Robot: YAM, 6 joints.
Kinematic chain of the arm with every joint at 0, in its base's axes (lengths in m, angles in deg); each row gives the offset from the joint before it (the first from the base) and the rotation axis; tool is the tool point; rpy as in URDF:
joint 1: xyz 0 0 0.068 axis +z
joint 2: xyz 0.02 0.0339 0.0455 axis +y
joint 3: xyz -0.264 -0.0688 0 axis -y
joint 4: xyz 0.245 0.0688 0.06 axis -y
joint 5: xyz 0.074 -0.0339 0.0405 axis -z
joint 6: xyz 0.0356 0 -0.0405 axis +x
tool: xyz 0 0 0 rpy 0 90 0
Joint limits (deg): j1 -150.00..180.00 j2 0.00..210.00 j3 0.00..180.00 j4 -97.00..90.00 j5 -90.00..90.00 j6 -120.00..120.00
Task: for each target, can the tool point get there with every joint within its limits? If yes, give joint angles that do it. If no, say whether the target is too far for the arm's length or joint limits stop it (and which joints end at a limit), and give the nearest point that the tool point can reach.
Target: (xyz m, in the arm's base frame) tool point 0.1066 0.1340 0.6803
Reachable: yes | joints -118.91 58.95 148.45 -2.61 -53.37 -32.04
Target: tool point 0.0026 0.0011 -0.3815
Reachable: no: joint limits stop it (at a limit: joint 2) | nearest point 0.0421 0.0178 -0.3181 | short by 0.077 m
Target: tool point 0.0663 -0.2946 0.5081
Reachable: yes | joints 96.80 17.61 118.05 -32.71 60.49 4.85
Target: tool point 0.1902 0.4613 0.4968
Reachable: yes | joints 66.08 129.38 146.55 10.43 -21.68 -51.12
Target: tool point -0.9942 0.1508 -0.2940
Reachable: no: too far | nearest point -0.5916 0.0897 -0.1256 | short by 0.441 m
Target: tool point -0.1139 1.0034 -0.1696
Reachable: no: too far | nearest point -0.0701 0.6177 -0.0586 | short by 0.404 m
